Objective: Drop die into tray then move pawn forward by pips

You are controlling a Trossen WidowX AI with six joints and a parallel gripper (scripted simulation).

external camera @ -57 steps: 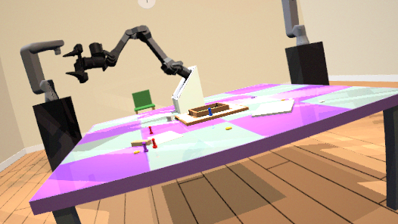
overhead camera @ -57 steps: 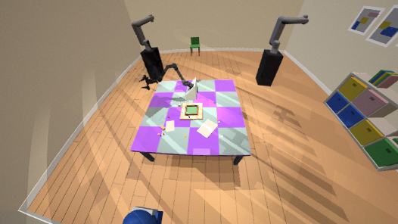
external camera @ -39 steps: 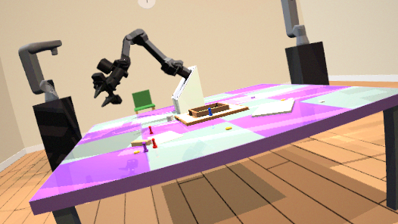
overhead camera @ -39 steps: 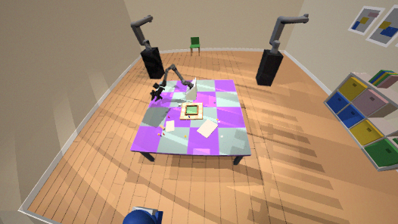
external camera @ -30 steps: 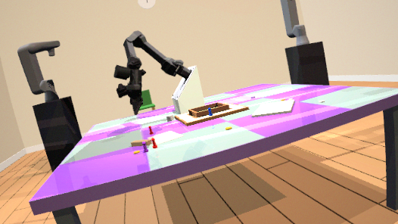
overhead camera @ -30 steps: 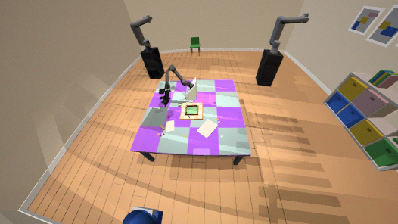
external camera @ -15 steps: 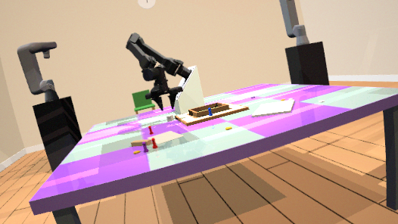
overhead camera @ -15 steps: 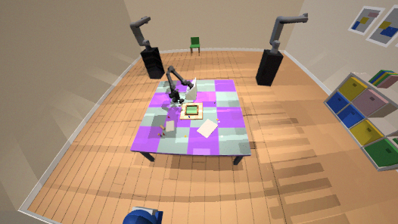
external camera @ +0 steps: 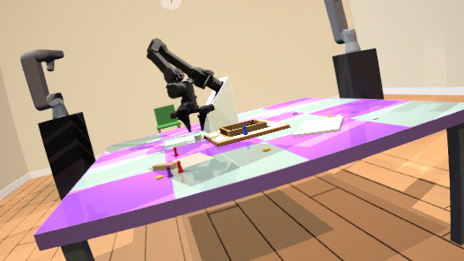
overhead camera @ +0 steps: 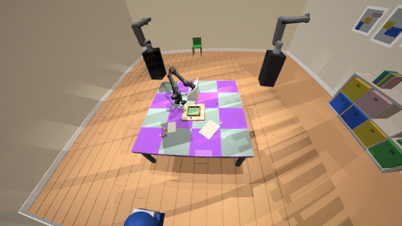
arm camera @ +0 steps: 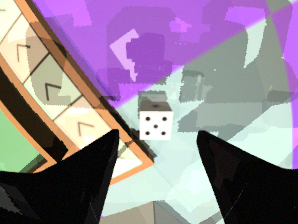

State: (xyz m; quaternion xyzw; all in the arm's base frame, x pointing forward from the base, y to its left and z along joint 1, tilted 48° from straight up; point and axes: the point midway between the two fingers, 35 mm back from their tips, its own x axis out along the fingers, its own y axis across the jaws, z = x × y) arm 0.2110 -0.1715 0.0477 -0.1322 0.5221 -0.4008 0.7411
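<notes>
My gripper tip is now 30 mm above the pale die. The rest, counted from my gripper tip: small tan card: 380 mm ahead, 110 mm to the right, 30 mm below; blue pawn: 190 mm ahead, 180 mm to the left, 10 mm below; purple pawn: 490 mm ahead, 90 mm to the right, 20 mm below.
</notes>
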